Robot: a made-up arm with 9 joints. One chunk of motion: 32 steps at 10 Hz.
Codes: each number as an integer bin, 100 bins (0 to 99) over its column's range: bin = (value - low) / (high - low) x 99, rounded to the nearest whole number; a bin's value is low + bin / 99 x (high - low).
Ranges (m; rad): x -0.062..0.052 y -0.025..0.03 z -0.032..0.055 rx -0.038..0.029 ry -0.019..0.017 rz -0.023..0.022
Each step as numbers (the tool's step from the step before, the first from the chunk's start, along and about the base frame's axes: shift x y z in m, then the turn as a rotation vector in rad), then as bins.
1 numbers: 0.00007 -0.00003 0.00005 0.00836 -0.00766 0.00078
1 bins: 54 45 36 69 31 52
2 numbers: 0.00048 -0.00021 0.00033 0.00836 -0.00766 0.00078
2 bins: 54 45 37 69 31 52
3 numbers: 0.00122 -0.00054 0.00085 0.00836 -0.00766 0.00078
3 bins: 55 44 37 69 31 52
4 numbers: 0.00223 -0.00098 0.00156 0.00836 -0.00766 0.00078
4 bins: 56 43 38 69 31 52
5 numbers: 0.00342 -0.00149 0.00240 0.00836 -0.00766 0.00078
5 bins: 57 42 39 69 31 52
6 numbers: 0.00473 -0.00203 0.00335 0.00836 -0.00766 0.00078
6 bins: 58 41 40 69 31 52
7 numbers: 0.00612 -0.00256 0.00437 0.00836 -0.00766 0.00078
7 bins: 59 40 41 69 31 52
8 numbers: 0.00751 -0.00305 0.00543 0.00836 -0.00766 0.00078
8 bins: 60 40 43 69 31 52
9 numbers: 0.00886 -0.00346 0.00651 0.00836 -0.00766 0.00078
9 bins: 62 39 44 69 31 52
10 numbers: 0.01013 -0.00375 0.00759 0.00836 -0.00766 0.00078
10 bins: 63 38 45 69 31 52
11 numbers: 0.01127 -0.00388 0.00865 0.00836 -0.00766 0.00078
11 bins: 64 38 46 69 31 52
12 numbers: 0.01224 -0.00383 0.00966 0.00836 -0.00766 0.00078
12 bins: 64 38 47 69 31 52
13 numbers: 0.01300 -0.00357 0.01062 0.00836 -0.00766 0.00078
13 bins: 65 39 48 69 31 52
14 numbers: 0.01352 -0.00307 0.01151 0.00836 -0.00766 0.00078
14 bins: 66 39 50 69 31 52
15 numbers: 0.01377 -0.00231 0.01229 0.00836 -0.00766 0.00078
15 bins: 66 41 50 69 31 52
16 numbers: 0.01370 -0.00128 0.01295 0.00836 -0.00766 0.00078
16 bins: 66 43 51 69 31 52
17 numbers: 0.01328 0.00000 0.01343 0.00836 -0.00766 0.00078
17 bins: 65 45 52 69 31 52
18 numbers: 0.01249 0.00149 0.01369 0.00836 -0.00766 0.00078
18 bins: 65 48 52 69 31 52
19 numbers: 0.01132 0.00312 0.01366 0.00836 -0.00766 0.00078
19 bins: 64 51 52 69 31 52
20 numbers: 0.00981 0.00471 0.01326 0.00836 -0.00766 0.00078
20 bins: 62 53 52 69 31 52
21 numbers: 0.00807 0.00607 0.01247 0.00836 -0.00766 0.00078
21 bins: 61 56 51 69 31 52
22 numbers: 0.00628 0.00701 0.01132 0.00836 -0.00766 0.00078
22 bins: 59 58 49 69 31 52
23 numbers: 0.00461 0.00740 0.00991 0.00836 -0.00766 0.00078
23 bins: 58 58 48 69 31 52
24 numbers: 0.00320 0.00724 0.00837 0.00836 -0.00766 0.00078
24 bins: 57 58 46 69 31 52
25 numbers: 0.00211 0.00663 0.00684 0.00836 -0.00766 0.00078
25 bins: 56 57 44 69 31 52
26 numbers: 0.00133 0.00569 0.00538 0.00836 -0.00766 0.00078
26 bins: 55 55 43 69 31 52
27 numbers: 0.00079 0.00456 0.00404 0.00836 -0.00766 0.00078
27 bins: 55 53 41 69 31 52
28 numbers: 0.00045 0.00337 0.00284 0.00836 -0.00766 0.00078
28 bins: 54 51 40 69 31 52
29 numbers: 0.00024 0.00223 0.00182 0.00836 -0.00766 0.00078
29 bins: 54 49 38 69 31 52
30 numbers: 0.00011 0.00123 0.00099 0.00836 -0.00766 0.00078
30 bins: 54 47 38 69 31 52
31 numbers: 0.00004 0.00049 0.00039 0.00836 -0.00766 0.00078
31 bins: 54 46 37 69 31 52
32 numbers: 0.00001 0.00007 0.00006 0.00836 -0.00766 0.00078
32 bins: 54 45 36 69 31 52
